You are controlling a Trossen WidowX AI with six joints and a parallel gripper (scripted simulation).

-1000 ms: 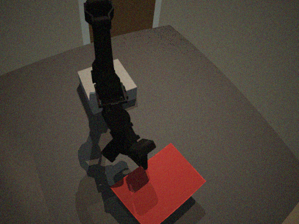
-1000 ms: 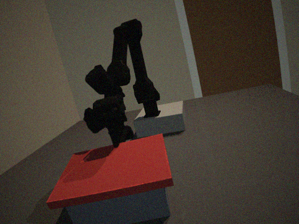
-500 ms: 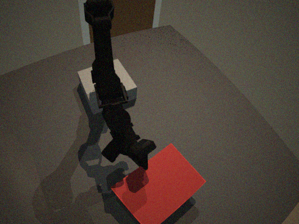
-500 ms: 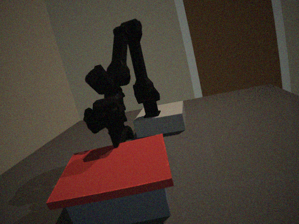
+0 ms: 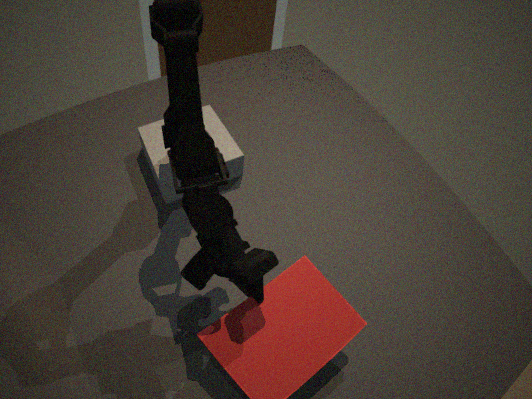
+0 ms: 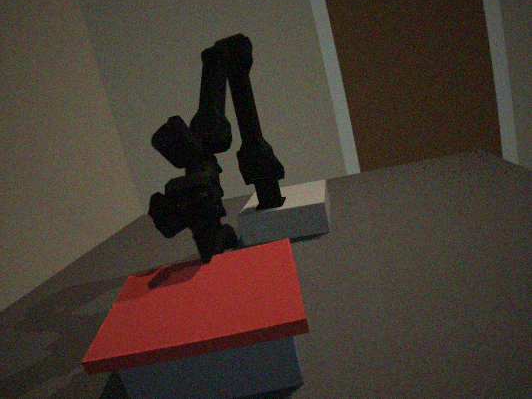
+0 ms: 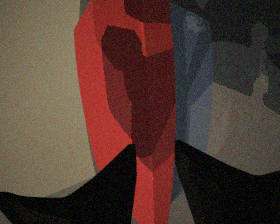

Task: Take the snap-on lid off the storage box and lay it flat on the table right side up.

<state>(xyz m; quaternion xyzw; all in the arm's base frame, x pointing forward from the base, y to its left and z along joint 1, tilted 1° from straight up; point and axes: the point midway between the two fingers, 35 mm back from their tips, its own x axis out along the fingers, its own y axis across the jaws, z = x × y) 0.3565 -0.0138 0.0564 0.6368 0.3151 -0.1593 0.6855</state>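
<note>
Right now the red lid is 7 cm ahead of my gripper tip and 2 cm to the left of it. From my gripper tip the other things lie so: grey storage box: 7 cm ahead, 2 cm to the left, 6 cm below.
</note>
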